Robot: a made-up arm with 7 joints.
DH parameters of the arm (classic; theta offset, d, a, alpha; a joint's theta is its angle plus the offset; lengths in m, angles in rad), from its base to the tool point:
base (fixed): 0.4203 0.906 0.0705 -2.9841
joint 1: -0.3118 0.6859 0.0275 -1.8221
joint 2: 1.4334 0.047 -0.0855 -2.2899
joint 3: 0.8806 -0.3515 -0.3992 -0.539
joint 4: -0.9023 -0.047 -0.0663 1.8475
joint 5: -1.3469 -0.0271 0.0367 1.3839
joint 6: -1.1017 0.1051 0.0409 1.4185
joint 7: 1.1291 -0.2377 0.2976 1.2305
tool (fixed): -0.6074 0.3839 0 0
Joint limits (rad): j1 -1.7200..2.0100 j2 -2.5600..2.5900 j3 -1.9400..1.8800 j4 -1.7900..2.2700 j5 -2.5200..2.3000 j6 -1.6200..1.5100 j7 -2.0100..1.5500
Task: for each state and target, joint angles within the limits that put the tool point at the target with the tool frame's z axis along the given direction. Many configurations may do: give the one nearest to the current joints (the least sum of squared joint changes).
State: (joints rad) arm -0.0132 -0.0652 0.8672 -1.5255 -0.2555 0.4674 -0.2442
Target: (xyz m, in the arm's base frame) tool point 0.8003 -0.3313 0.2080 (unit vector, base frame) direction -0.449 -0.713 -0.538
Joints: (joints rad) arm -0.3813 0.7600 0.0931 -1.7900 0.3563 0.7627 -0.8338
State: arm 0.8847 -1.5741 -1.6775 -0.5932 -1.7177 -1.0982 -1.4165
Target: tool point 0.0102 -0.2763 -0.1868 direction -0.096 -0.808 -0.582
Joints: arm 0.3885 -0.8037 -1.9400 -0.8715 -1.6696 -1.5301 -1.2032
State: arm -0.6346 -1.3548 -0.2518 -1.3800 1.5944 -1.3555 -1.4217
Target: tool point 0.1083 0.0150 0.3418 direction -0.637 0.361 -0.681
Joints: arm -0.4328 -2.0010 -0.3866 -1.5549 1.9284 -0.5542 -1.0399
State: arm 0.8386 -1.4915 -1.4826 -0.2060 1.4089 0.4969 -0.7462
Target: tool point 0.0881 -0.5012 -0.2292 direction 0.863 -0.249 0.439
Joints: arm 0.8271 -1.0287 -1.9400 0.3500 1.0886 0.1729 0.0672
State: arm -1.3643 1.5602 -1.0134 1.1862 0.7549 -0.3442 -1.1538
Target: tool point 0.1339 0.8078 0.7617 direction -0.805 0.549 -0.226
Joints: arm -0.7766 1.3311 -0.6546 1.1523 1.1718 -0.1996 -0.6586
